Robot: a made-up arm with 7 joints. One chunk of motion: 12 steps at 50 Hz.
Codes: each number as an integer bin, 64 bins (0 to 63) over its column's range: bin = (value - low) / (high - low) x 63, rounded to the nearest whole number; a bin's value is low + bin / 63 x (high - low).
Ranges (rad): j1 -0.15..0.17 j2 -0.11..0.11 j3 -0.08..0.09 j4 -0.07..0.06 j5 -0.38..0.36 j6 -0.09..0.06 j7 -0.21..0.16
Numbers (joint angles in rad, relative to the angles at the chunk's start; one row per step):
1: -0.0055 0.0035 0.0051 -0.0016 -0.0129 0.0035 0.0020
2: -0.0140 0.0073 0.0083 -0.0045 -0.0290 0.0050 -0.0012
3: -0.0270 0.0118 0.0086 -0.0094 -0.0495 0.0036 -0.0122
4: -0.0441 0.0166 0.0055 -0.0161 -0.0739 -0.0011 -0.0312
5: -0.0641 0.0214 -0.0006 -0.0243 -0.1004 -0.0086 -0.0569
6: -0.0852 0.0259 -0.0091 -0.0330 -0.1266 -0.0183 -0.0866
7: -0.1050 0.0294 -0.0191 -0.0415 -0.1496 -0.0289 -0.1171
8: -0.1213 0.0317 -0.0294 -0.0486 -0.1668 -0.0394 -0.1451
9: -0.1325 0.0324 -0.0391 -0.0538 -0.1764 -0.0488 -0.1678
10: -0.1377 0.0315 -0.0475 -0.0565 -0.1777 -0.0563 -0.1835
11: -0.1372 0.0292 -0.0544 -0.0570 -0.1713 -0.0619 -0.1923
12: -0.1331 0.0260 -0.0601 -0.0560 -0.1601 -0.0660 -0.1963
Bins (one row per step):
1: 28 33 32 33 31 39 36
2: 27 34 33 32 30 40 36
3: 24 35 33 29 28 39 34
4: 21 36 32 26 26 37 30
5: 17 38 29 22 24 34 26
6: 13 39 26 18 22 30 21
7: 9 40 23 14 20 26 16
8: 6 41 19 10 18 21 11
9: 3 41 15 8 17 17 7
10: 2 41 12 7 17 14 5
11: 3 40 9 6 18 12 3
12: 3 39 7 7 19 10 2

